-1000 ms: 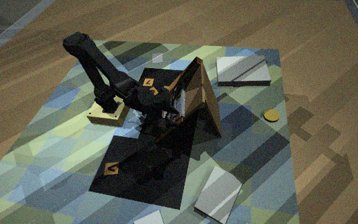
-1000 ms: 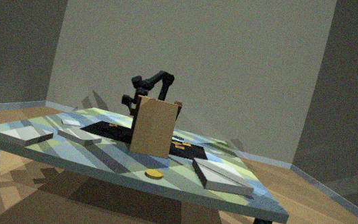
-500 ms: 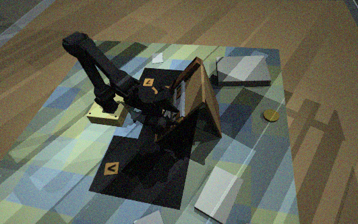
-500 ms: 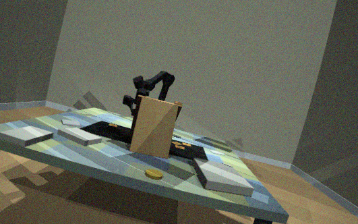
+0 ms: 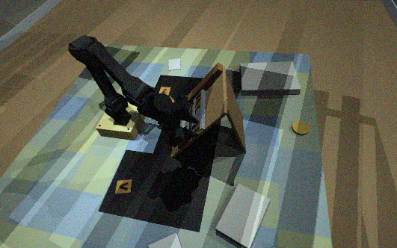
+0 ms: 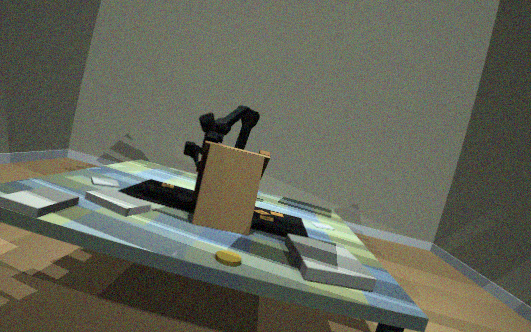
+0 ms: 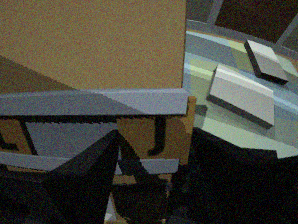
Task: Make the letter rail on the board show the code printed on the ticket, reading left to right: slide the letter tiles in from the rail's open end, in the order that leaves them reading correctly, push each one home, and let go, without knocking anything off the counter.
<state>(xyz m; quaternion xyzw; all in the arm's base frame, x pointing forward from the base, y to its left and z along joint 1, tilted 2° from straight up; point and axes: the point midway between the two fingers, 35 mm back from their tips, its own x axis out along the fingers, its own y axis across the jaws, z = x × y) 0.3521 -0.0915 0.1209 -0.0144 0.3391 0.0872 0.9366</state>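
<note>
The white ticket lies 8 cm to the left of my gripper tip, 8 cm below it and 7 cm behind it. Round my gripper tip: v tile 27 cm behind, 20 cm to the right, 17 cm below; j tile right at my gripper tip; black mat 17 cm below, 17 cm behind, 9 cm to the left.
</note>
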